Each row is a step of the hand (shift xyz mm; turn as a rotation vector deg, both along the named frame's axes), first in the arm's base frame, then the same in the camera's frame.
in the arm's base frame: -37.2 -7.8 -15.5 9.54 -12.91 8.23
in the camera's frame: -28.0 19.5 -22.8 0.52 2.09 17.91
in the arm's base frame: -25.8 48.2 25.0 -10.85 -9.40 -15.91
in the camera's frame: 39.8 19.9 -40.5 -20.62 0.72 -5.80
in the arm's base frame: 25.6 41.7 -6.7 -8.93 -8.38 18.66
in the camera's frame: 30.7 -35.1 -16.3 4.54 20.59 7.33
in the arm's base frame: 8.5 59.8 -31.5 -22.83 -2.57 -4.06
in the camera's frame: 19.6 -43.6 -48.5 -12.00 14.73 -13.54
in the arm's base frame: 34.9 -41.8 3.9 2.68 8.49 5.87
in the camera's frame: -12.7 -10.3 52.1 10.40 -0.81 -2.20
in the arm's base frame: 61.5 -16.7 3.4 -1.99 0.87 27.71
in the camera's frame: 11.9 -37.3 50.4 19.03 18.46 8.34
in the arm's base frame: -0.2 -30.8 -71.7 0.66 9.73 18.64
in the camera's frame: -69.4 -35.4 -4.7 19.35 8.25 0.38
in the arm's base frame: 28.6 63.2 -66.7 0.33 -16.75 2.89
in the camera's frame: 4.1 -81.1 -51.6 -8.68 6.56 13.07
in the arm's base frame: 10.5 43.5 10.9 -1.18 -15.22 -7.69
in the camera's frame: 39.0 -13.8 -20.3 -15.50 0.59 7.19
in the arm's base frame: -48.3 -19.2 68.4 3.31 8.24 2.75
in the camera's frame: 18.9 83.3 9.3 8.30 -3.13 -2.79
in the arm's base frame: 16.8 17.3 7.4 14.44 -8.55 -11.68
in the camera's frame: 21.8 -12.7 0.7 -8.80 -15.17 10.51
